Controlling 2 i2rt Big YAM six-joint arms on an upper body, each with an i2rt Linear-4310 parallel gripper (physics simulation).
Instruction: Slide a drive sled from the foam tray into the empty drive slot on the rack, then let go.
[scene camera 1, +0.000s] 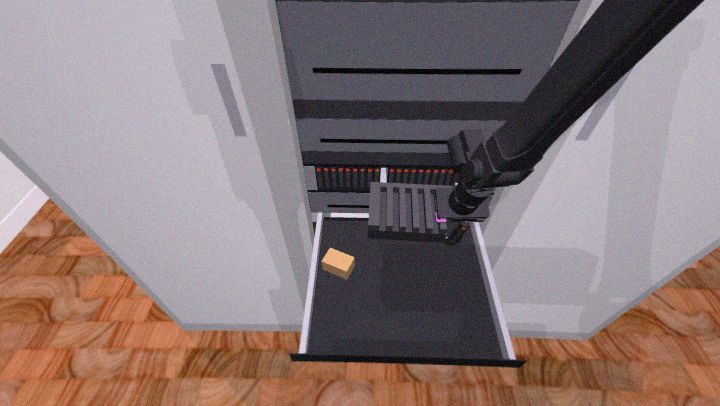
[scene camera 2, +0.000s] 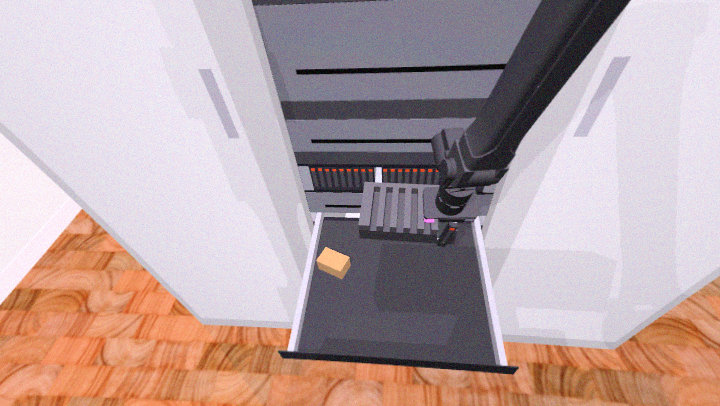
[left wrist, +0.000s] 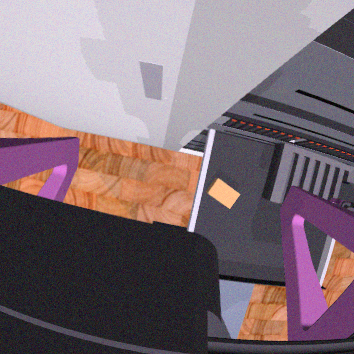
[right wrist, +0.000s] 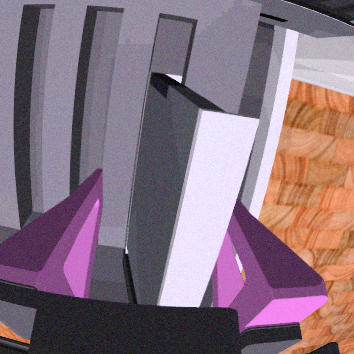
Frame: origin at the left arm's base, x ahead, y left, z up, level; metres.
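Where they show: left gripper, fingertip midpoint: (left wrist: 185, 174); right gripper, fingertip midpoint: (scene camera 1: 450, 216) (scene camera 2: 443, 216) (left wrist: 339, 201) (right wrist: 158, 182).
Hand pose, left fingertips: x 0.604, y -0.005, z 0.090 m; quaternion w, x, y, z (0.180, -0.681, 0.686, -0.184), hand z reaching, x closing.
Note:
After its pixels a point has its place.
My right gripper (right wrist: 158, 182) @(x 0.617, y -0.428, z -0.381 m) (scene camera 1: 454, 233) (scene camera 2: 444, 234) is shut on a drive sled (right wrist: 207, 197) @(x 0.640, y -0.439, z -0.320 m), a grey slab with a white face. The sled stands in the rightmost slot of the grey slotted foam tray (right wrist: 63, 105) @(x 0.651, y -0.383, z -0.374 m) (scene camera 1: 374, 201) @(x 0.653, y -0.254, z -0.373 m) (scene camera 2: 366, 207) @(x 0.635, y -0.254, z -0.374 m) (left wrist: 281, 175) @(x 0.643, y -0.254, z -0.373 m). The tray appears raised above the drawer floor, with a shadow under it, and its far edge overlaps the rack's lower panel. The rack's row of drives with orange marks (scene camera 1: 347, 176) @(x 0.727, y -0.187, z -0.364 m) (scene camera 2: 342, 176) @(x 0.726, y -0.189, z -0.364 m) has a pale gap (scene camera 1: 383, 174) (scene camera 2: 377, 174) in the middle. My left gripper (left wrist: 185, 174) @(x 0.604, y -0.005, z 0.090 m) is open and empty, high above the floor to the left of the drawer.
A small cardboard box (scene camera 1: 338, 261) @(x 0.569, y -0.168, z -0.506 m) (scene camera 2: 333, 261) @(x 0.568, y -0.169, z -0.506 m) (left wrist: 223, 192) @(x 0.577, y -0.166, z -0.506 m) lies at the left of the pulled-out drawer (scene camera 1: 314, 283) @(x 0.518, y -0.112, z -0.525 m) (scene camera 2: 304, 283) @(x 0.508, y -0.105, z -0.513 m). Open white cabinet doors (scene camera 1: 150, 151) @(x 0.708, y 0.252, z -0.279 m) (scene camera 1: 630, 201) @(x 0.707, y -0.889, z -0.418 m) stand on both sides. Blank rack panels rise above the drive row.

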